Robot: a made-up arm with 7 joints.
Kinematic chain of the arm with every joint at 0, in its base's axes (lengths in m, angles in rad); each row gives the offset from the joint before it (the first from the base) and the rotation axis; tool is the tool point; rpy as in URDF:
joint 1: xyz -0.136 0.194 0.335 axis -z
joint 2: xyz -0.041 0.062 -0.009 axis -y
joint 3: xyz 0.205 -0.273 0 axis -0.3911 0.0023 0.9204
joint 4: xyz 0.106 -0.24 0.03 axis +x
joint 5: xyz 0.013 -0.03 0 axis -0.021 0.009 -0.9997
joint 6: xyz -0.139 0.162 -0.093 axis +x
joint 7: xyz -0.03 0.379 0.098 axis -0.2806 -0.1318 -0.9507
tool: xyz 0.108 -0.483 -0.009 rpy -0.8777 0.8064 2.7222
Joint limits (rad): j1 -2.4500..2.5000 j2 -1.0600..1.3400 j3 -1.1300..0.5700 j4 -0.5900..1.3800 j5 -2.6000..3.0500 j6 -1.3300..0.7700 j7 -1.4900..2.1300
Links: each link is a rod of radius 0.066 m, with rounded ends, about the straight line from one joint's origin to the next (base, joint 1, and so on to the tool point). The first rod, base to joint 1, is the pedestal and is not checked.
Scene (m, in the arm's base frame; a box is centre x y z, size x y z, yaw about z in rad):
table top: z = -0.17
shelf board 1: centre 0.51 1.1 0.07 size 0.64 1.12 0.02 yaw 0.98
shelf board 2: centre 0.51 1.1 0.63 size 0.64 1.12 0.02 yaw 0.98
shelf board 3: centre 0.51 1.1 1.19 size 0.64 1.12 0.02 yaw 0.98
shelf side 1: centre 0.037 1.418 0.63 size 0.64 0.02 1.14 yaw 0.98
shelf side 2: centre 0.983 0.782 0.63 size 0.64 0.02 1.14 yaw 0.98
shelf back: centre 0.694 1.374 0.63 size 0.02 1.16 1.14 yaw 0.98
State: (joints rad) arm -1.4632 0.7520 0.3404 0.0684 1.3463 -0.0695 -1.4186
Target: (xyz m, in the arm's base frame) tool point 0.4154 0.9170 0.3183
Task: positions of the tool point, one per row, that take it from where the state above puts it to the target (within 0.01 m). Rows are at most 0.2 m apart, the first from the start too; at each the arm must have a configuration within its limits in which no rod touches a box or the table.
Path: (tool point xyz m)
1: 0.2610 0.8422 0.9197
2: 0.1858 0.7102 0.9089
3: 0.2041 0.7550 0.7232
4: 0.2167 0.7471 0.5564
5: 0.2235 0.7020 0.4199
6: 0.2264 0.6352 0.3183
7: 0.2656 0.7363 0.3014
8: 0.3298 0.8323 0.3011
9: 0.4154 0.9170 0.3183

